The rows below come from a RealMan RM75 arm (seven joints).
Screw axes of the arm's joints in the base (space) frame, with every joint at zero. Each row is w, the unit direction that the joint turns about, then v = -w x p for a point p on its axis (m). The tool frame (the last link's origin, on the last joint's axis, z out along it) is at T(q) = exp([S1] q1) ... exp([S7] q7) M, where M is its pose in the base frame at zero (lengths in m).
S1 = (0, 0, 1, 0, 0, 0)
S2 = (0, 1, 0, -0.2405, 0, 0)
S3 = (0, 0, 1, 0, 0, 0)
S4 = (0, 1, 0, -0.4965, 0, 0)
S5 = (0, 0, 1, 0, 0, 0)
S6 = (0, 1, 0, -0.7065, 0, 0)
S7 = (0, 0, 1, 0, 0, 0)
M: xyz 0 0 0.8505 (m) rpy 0 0 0 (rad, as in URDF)
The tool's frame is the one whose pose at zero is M.
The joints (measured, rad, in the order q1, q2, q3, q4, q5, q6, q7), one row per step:
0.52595, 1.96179, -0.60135, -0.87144, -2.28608, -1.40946, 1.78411
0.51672, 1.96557, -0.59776, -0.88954, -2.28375, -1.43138, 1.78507
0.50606, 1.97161, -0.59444, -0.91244, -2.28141, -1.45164, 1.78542
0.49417, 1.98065, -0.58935, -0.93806, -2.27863, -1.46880, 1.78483
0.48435, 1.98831, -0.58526, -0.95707, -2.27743, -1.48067, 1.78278
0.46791, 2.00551, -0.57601, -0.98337, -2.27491, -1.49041, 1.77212
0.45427, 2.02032, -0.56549, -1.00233, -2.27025, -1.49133, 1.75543
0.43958, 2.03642, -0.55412, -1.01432, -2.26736, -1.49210, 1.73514
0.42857, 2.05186, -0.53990, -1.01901, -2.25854, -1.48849, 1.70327
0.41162, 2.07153, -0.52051, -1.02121, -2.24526, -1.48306, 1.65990
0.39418, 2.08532, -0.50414, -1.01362, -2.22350, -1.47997, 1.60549
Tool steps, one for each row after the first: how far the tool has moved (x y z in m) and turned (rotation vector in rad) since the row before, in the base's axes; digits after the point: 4 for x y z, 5 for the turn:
-0.0005, -0.0037, 0.0012, -0.00586, 0.00596, 0.00427
-0.0007, -0.0038, 0.0013, -0.00298, 0.00358, 0.00552
-0.0006, -0.0039, 0.0010, 0.00145, 0.00352, 0.00512
0.0000, -0.0033, 0.0004, 0.00118, 0.00149, 0.00342
0.0007, -0.0053, -0.0012, 0.00773, 0.00274, 0.00543
0.0012, -0.0038, -0.0008, 0.01445, -0.00003, 0.00723
0.0024, -0.0050, -0.0027, 0.00999, 0.00219, 0.00426
0.0017, -0.0036, -0.0029, 0.01565, 0.00299, 0.01339
0.0034, -0.0057, -0.0040, 0.02151, 0.00531, 0.01363
0.0036, -0.0058, -0.0037, 0.02054, 0.00501, 0.02228

